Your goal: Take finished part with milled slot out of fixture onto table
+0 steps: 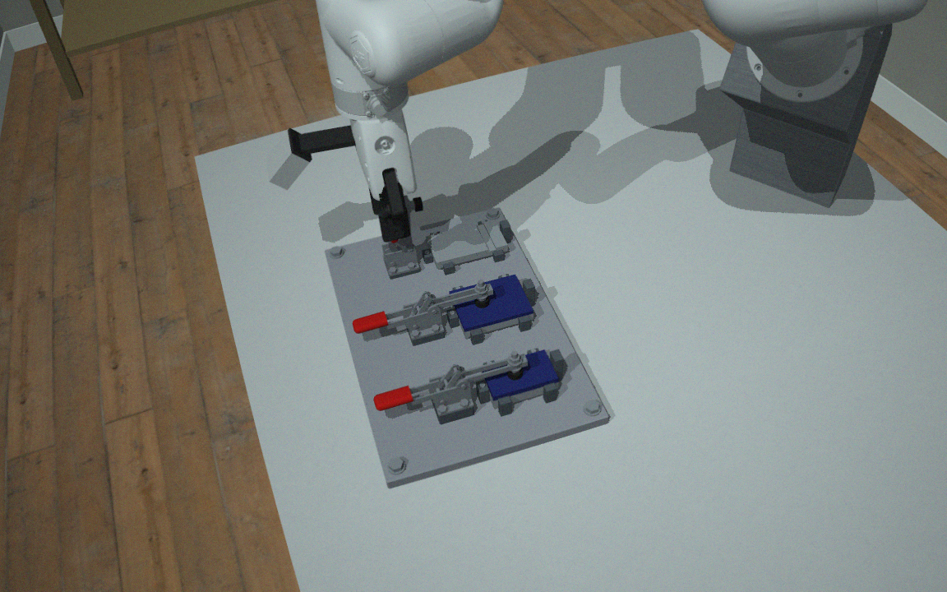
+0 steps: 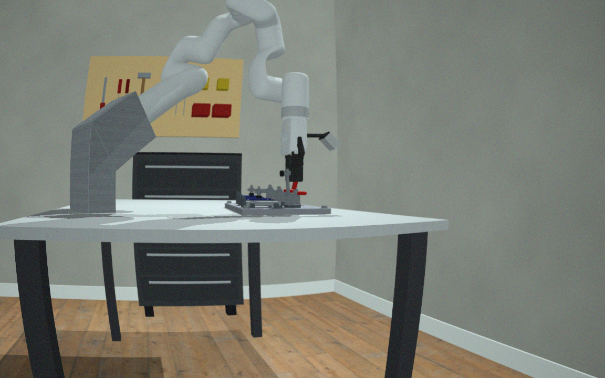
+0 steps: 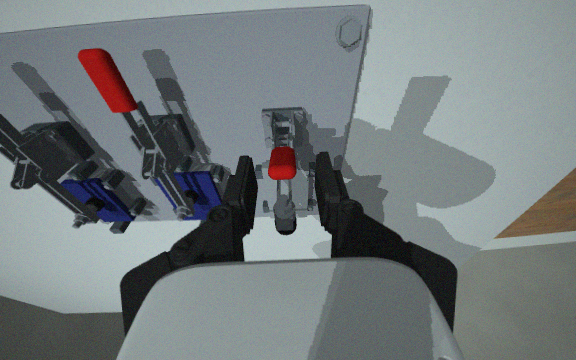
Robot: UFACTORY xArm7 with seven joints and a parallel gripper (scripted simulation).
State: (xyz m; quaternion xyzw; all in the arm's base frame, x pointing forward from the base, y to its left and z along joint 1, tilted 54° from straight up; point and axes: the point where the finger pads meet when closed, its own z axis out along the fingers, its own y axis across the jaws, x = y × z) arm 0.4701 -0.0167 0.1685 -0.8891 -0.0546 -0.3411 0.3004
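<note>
The toggle clamp lies 5 cm below my hand and 1 cm behind it. The rest, counted from my hand: grey finished part 9 cm behind, 8 cm below, 4 cm to the right; grey fixture plate 10 cm below, 9 cm to the left, 7 cm behind.
</note>
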